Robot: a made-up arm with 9 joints. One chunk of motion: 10 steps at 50 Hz.
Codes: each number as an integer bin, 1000 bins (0 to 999) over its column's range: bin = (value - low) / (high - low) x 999, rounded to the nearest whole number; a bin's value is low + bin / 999 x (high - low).
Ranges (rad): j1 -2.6..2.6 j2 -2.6..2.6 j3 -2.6..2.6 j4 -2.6..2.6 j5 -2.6..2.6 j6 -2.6..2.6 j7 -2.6..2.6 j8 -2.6..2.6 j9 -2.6..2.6
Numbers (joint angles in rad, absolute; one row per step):
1: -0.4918 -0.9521 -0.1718 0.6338 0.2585 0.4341 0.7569 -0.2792 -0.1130
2: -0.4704 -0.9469 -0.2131 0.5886 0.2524 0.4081 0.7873 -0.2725 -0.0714
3: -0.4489 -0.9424 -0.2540 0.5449 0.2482 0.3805 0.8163 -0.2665 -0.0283
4: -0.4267 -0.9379 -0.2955 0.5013 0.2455 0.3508 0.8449 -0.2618 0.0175
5: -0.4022 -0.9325 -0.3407 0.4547 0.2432 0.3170 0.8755 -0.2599 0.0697
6: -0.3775 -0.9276 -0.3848 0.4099 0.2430 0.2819 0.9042 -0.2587 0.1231
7: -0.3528 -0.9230 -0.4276 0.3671 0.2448 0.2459 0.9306 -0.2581 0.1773
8: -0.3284 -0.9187 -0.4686 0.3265 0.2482 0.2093 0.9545 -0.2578 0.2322
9: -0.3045 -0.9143 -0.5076 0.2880 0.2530 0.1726 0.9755 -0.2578 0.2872
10: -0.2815 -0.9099 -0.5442 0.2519 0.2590 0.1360 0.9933 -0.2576 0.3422
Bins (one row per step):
1: 405 317 466 621 549 583 645 446 478
2: 409 318 459 613 548 578 651 447 486
3: 413 318 451 604 547 573 656 448 494
4: 418 319 443 596 547 567 662 449 503
5: 422 320 434 587 546 560 668 450 513
6: 427 321 426 578 546 554 673 450 523
7: 432 322 417 570 547 547 678 450 534
8: 436 323 409 562 547 540 683 450 544
9: 441 324 402 555 548 533 687 450 555
10: 445 325 395 548 549 526 690 450 565

